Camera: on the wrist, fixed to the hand. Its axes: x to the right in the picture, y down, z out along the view.
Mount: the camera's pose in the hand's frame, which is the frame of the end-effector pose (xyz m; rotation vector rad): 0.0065 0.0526 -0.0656 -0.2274 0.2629 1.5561
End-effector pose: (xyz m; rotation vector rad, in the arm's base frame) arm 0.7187 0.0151 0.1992 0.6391 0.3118 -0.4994
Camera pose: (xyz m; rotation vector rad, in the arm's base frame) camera 0.7440 0.0909 0.1721 0.5496 0.0449 1.1007
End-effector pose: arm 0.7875 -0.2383 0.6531 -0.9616 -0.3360 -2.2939
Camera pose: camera 0.7809 -0.3113 0.6114 -0.5842 0.6231 -0.9562
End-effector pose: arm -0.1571 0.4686 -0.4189 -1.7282 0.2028 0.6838
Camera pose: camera -0.1551 0.3940 -0.4582 -1.6156 1.8089 1.5792
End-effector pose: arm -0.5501 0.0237 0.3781 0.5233 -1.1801 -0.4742
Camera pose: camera -0.4820 0.0701 0.3960 -0.5714 -0.9409 0.7765
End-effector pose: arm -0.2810 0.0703 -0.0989 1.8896 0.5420 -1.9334
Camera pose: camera -0.1977 0.0597 -0.1072 1.5081 -0.5479 -0.5624
